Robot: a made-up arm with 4 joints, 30 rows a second.
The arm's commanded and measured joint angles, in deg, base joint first. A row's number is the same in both.
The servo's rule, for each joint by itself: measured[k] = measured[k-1] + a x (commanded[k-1-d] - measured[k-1]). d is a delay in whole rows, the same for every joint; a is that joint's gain. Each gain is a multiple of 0.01, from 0.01 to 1. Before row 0 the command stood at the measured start. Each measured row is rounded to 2 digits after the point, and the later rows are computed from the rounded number. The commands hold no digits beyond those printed.
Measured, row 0:
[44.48 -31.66 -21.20 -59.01]
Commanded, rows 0 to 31:
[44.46 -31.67 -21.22 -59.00]
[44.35 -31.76 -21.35 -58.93]
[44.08 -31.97 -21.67 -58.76]
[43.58 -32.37 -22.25 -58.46]
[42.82 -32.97 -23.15 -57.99]
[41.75 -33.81 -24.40 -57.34]
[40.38 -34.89 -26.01 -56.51]
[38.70 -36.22 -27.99 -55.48]
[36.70 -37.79 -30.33 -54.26]
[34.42 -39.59 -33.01 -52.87]
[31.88 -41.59 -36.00 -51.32]
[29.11 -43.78 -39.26 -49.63]
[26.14 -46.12 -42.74 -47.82]
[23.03 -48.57 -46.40 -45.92]
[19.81 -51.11 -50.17 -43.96]
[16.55 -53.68 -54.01 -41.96]
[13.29 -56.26 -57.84 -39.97]
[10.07 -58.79 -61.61 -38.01]
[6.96 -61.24 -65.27 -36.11]
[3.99 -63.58 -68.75 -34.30]
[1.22 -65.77 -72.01 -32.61]
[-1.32 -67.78 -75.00 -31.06]
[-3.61 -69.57 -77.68 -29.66]
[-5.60 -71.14 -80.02 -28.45]
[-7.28 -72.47 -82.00 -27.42]
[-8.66 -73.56 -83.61 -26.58]
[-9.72 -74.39 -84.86 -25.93]
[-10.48 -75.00 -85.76 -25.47]
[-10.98 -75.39 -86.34 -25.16]
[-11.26 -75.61 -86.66 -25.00]
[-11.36 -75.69 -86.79 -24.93]
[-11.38 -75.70 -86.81 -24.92]
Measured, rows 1 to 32:
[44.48 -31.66 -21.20 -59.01]
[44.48 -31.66 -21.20 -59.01]
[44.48 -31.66 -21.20 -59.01]
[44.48 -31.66 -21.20 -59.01]
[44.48 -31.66 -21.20 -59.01]
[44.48 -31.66 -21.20 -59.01]
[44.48 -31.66 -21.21 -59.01]
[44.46 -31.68 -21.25 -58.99]
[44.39 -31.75 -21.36 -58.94]
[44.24 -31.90 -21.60 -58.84]
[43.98 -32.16 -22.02 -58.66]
[43.58 -32.56 -22.66 -58.38]
[43.00 -33.12 -23.56 -57.99]
[42.23 -33.86 -24.76 -57.46]
[41.23 -34.80 -26.26 -56.79]
[40.00 -35.95 -28.08 -55.97]
[38.54 -37.30 -30.22 -54.99]
[36.84 -38.86 -32.66 -53.86]
[34.91 -40.60 -35.38 -52.59]
[32.77 -42.51 -38.36 -51.19]
[30.44 -44.57 -41.55 -49.67]
[27.94 -46.76 -44.91 -48.05]
[25.30 -49.04 -48.40 -46.35]
[22.56 -51.38 -51.97 -44.60]
[19.75 -53.75 -55.56 -42.82]
[16.91 -56.11 -59.12 -41.03]
[14.09 -58.43 -62.60 -39.26]
[11.32 -60.67 -65.95 -37.54]
[8.63 -62.81 -69.12 -35.89]
[6.07 -64.81 -72.06 -34.33]
[3.67 -66.65 -74.74 -32.88]
[1.45 -68.31 -77.13 -31.56]
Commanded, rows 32 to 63:
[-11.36 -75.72 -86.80 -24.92]
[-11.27 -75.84 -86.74 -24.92]
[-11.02 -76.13 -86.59 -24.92]
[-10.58 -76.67 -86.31 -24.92]
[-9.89 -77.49 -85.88 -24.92]
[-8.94 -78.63 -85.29 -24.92]
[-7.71 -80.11 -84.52 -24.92]
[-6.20 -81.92 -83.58 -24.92]
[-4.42 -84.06 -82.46 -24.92]
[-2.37 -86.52 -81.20 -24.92]
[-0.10 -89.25 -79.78 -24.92]
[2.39 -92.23 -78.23 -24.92]
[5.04 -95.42 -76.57 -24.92]
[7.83 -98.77 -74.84 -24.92]
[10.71 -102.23 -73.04 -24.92]
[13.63 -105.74 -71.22 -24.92]
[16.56 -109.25 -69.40 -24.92]
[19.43 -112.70 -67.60 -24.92]
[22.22 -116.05 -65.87 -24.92]
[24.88 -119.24 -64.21 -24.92]
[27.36 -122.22 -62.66 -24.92]
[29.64 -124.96 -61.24 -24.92]
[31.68 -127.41 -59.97 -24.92]
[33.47 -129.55 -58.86 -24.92]
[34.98 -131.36 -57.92 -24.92]
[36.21 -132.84 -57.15 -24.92]
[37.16 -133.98 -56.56 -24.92]
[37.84 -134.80 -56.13 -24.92]
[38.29 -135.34 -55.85 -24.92]
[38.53 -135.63 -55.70 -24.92]
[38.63 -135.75 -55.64 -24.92]
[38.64 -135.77 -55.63 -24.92]
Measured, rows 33 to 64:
[-0.56 -69.77 -79.22 -30.38]
[-2.35 -71.03 -80.99 -29.35]
[-3.90 -72.08 -82.43 -28.47]
[-5.22 -72.93 -83.57 -27.74]
[-6.33 -73.59 -84.44 -27.15]
[-7.24 -74.10 -85.08 -26.68]
[-7.98 -74.49 -85.54 -26.31]
[-8.57 -74.81 -85.86 -26.02]
[-9.01 -75.13 -86.06 -25.79]
[-9.29 -75.50 -86.13 -25.61]
[-9.40 -75.98 -86.06 -25.47]
[-9.32 -76.62 -85.85 -25.35]
[-9.03 -77.46 -85.49 -25.26]
[-8.52 -78.53 -84.97 -25.19]
[-7.78 -79.86 -84.29 -25.13]
[-6.81 -81.46 -83.46 -25.09]
[-5.60 -83.33 -82.47 -25.05]
[-4.16 -85.47 -81.33 -25.02]
[-2.50 -87.86 -80.04 -25.00]
[-0.64 -90.48 -78.64 -24.98]
[1.40 -93.30 -77.13 -24.97]
[3.60 -96.29 -75.53 -24.96]
[5.93 -99.40 -73.87 -24.95]
[8.36 -102.59 -72.18 -24.94]
[10.85 -105.82 -70.48 -24.94]
[13.38 -109.04 -68.79 -24.94]
[15.90 -112.20 -67.13 -24.94]
[18.37 -115.26 -65.54 -24.94]
[20.77 -118.18 -64.04 -24.94]
[23.06 -120.91 -62.64 -24.94]
[25.21 -123.42 -61.37 -24.94]
[27.19 -125.68 -60.23 -24.94]

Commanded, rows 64 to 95:
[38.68 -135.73 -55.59 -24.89]
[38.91 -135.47 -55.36 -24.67]
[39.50 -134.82 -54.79 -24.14]
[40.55 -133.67 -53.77 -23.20]
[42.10 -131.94 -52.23 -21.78]
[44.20 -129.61 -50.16 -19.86]
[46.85 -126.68 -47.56 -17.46]
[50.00 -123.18 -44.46 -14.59]
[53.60 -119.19 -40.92 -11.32]
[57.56 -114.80 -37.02 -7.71]
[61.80 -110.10 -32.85 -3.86]
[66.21 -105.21 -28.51 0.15]
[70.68 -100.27 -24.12 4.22]
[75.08 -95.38 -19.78 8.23]
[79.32 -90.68 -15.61 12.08]
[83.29 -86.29 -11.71 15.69]
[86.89 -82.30 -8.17 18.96]
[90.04 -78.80 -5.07 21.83]
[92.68 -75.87 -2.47 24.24]
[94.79 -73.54 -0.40 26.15]
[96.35 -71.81 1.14 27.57]
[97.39 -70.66 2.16 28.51]
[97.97 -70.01 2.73 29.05]
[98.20 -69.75 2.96 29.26]
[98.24 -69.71 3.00 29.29]
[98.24 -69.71 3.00 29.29]
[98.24 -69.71 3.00 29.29]
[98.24 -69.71 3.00 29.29]
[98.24 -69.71 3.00 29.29]
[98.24 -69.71 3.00 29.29]
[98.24 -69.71 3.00 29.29]
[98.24 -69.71 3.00 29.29]
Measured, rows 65 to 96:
[28.98 -127.67 -59.24 -24.94]
[30.57 -129.38 -58.40 -24.94]
[31.96 -130.81 -57.71 -24.94]
[33.14 -131.97 -57.17 -24.94]
[34.13 -132.88 -56.76 -24.94]
[34.94 -133.57 -56.45 -24.94]
[35.61 -134.09 -56.22 -24.93]
[36.20 -134.42 -55.99 -24.88]
[36.79 -134.52 -55.67 -24.72]
[37.47 -134.32 -55.16 -24.40]
[38.30 -133.75 -54.37 -23.85]
[39.36 -132.76 -53.23 -23.01]
[40.71 -131.30 -51.70 -21.84]
[42.38 -129.35 -49.75 -20.32]
[44.40 -126.91 -47.37 -18.43]
[46.77 -124.00 -44.58 -16.18]
[49.48 -120.66 -41.41 -13.59]
[52.49 -116.95 -37.93 -10.70]
[55.76 -112.95 -34.20 -7.57]
[59.24 -108.73 -30.31 -4.25]
[62.85 -104.40 -26.34 -0.82]
[66.53 -100.05 -22.39 2.65]
[70.19 -95.79 -18.55 6.08]
[73.76 -91.71 -14.91 9.39]
[77.17 -87.91 -11.55 12.51]
[80.34 -84.46 -8.54 15.37]
[83.22 -81.42 -5.93 17.93]
[85.77 -78.84 -3.75 20.15]
[87.97 -76.72 -2.00 22.02]
[89.81 -75.05 -0.66 23.54]
[91.33 -73.77 0.33 24.75]
[92.57 -72.80 1.05 25.70]

